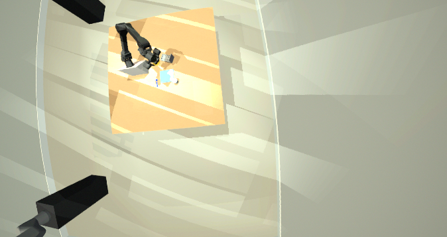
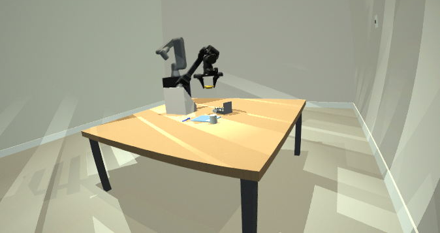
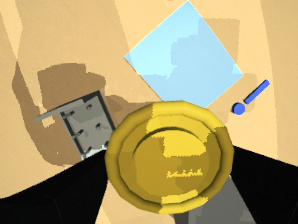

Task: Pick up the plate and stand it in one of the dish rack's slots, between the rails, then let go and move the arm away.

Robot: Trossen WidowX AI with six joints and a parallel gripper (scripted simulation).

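Right now the dish rack is 16 cm below my gripper tip, 12 cm to the left of it and 1 cm ahead of it. Also, from my gripper tip: plate (1 cm above); white cup (16 cm below, 14 cm to the right, 12 cm ahead).
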